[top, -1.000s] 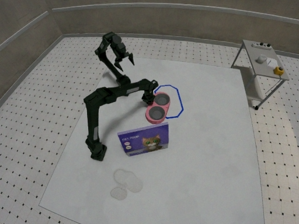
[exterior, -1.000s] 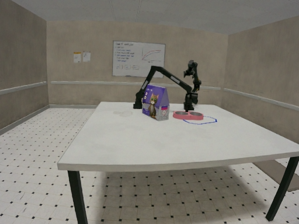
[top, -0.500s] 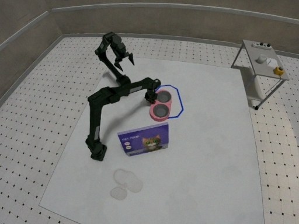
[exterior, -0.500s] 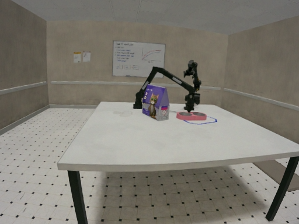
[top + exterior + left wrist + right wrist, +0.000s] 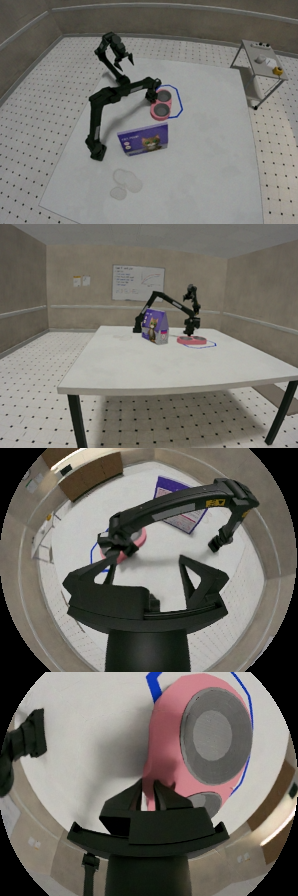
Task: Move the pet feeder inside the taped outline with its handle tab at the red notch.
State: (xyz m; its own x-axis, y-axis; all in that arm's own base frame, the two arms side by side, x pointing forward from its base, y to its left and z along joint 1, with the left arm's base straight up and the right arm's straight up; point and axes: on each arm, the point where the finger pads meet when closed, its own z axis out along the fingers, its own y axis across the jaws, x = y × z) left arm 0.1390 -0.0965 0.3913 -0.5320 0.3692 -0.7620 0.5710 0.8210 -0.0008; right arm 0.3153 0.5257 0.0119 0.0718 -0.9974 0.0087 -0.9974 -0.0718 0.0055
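My right gripper is now 80 mm short of the pink pet feeder, 10 mm to the right of it and 30 mm above it. From my right hand the other things lie so: purple cat food box (40 mm ahead, 390 mm to the right, 110 mm above); then blue taped outline (130 mm ahead, 80 mm to the left, 40 mm below).
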